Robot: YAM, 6 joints.
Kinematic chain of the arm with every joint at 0, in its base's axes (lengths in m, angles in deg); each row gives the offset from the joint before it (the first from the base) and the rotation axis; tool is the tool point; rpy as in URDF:
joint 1: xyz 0 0 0.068 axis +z
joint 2: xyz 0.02 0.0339 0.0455 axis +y
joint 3: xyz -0.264 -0.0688 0 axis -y
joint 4: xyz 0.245 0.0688 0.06 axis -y
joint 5: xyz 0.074 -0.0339 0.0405 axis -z
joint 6: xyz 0.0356 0 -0.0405 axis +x
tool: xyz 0 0 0 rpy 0 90 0
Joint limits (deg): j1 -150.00..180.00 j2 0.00..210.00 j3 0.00..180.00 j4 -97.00..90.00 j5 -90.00..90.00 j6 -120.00..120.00
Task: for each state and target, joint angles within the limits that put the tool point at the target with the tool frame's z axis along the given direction. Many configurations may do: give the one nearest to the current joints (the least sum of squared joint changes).
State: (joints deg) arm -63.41 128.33 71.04 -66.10 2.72 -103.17
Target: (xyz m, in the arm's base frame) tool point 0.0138 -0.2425 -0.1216 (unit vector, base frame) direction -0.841 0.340 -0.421
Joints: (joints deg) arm -80.25 162.90 68.61 -44.31 50.47 -103.17
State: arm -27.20 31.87 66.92 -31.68 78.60 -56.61
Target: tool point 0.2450 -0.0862 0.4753 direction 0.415 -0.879 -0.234
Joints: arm -13.41 76.39 96.38 -41.05 49.37 -56.61
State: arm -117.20 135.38 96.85 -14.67 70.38 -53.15
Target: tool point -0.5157 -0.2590 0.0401 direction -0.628 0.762 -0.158
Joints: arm -149.89 166.81 135.48 -13.14 76.97 -53.15
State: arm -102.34 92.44 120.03 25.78 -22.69 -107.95
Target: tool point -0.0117 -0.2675 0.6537 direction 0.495 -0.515 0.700
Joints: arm -96.71 95.47 130.72 21.81 -33.49 -107.95
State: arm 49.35 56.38 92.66 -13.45 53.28 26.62
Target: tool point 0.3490 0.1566 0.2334 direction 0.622 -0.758 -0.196
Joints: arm 29.32 104.22 73.57 -18.23 74.92 26.62
